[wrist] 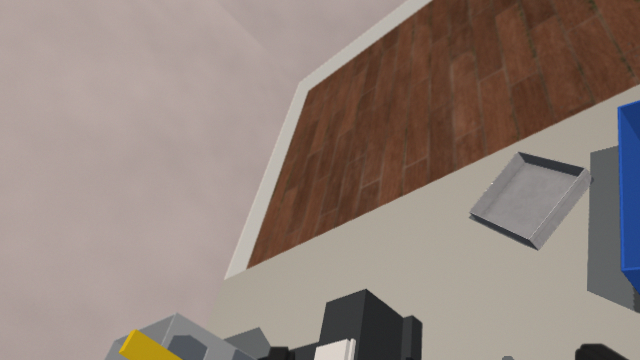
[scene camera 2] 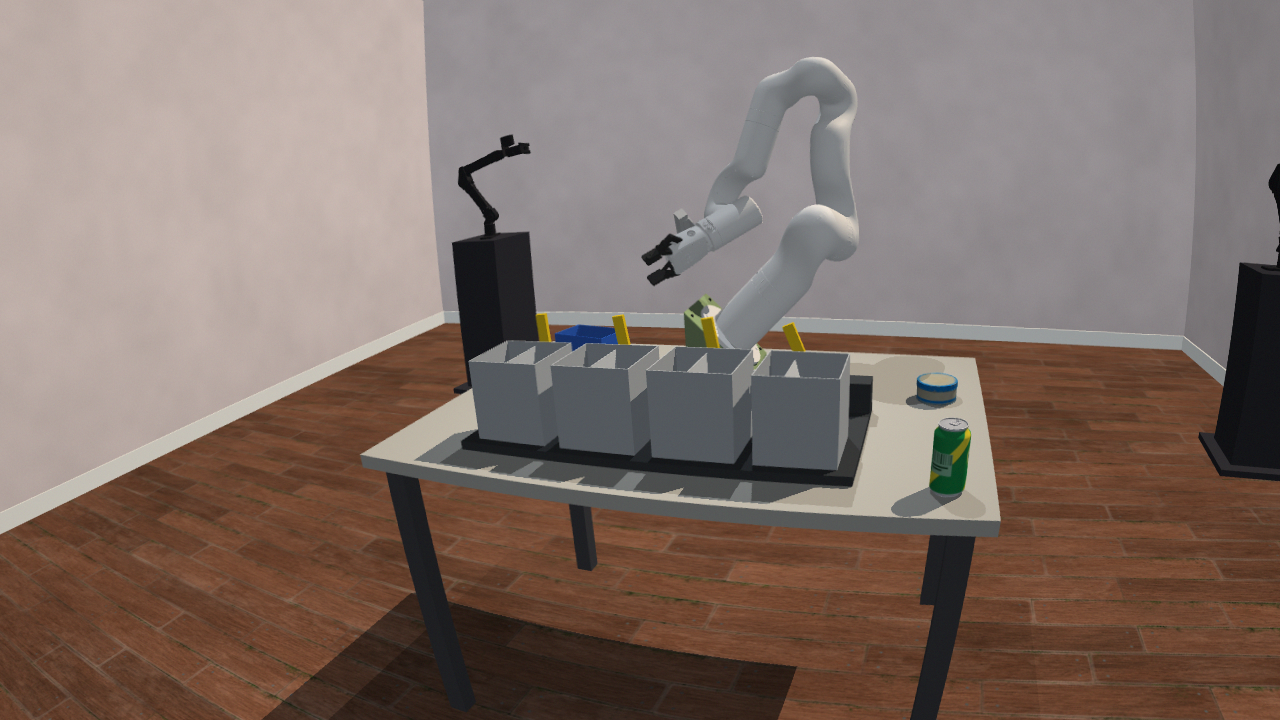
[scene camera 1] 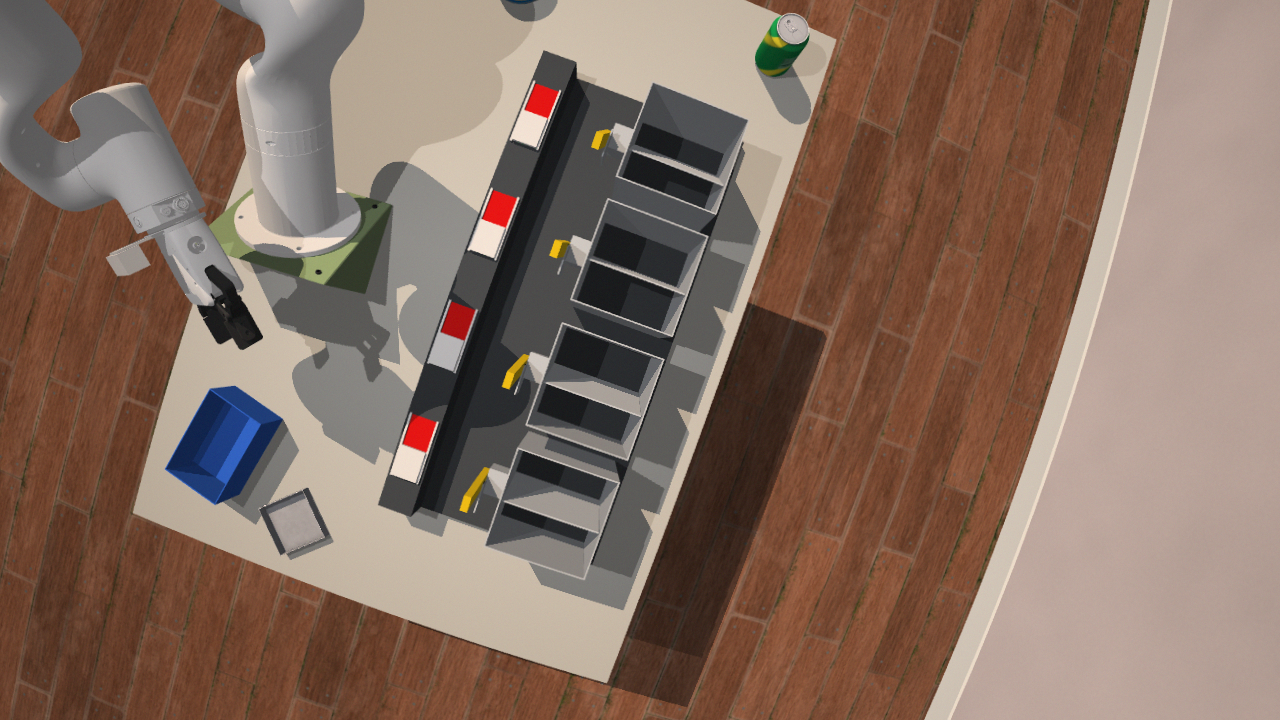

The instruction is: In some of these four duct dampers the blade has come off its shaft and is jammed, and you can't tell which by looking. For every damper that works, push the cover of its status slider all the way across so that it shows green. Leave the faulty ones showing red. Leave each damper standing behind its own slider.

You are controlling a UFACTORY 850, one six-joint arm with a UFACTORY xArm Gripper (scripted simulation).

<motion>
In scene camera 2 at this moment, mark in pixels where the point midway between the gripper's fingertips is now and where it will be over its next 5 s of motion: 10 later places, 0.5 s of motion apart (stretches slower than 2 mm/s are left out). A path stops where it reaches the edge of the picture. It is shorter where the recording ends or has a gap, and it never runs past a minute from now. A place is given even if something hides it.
My gripper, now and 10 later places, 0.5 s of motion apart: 647, 271; 631, 261; 600, 246; 572, 239; 550, 242; 533, 255; 523, 275; 517, 295; 516, 303; 533, 302; 539, 301
</motion>
